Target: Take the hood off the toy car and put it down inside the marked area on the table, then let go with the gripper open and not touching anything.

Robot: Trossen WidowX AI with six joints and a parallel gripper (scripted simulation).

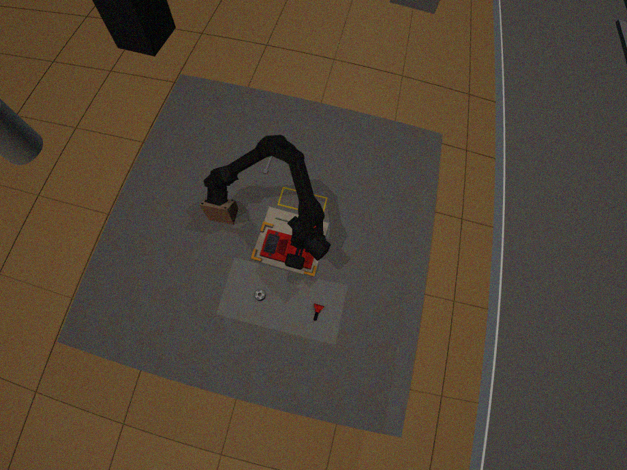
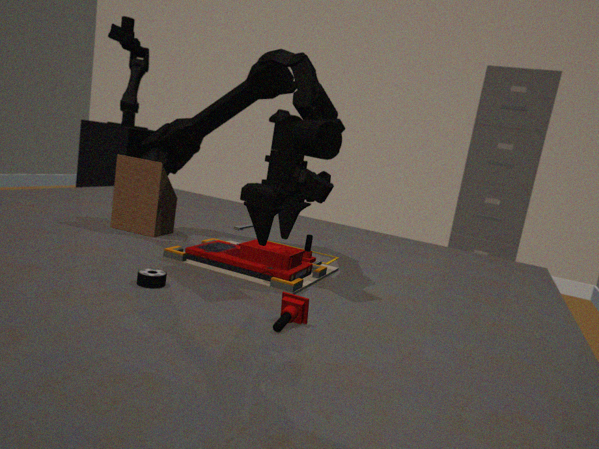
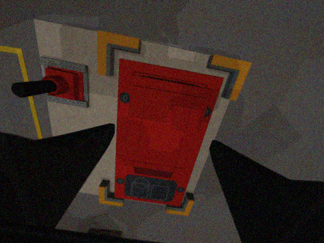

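The red hood is 2 cm below my gripper tip. Round my gripper tip: black wheel 9 cm behind, 20 cm to the right, 5 cm below.
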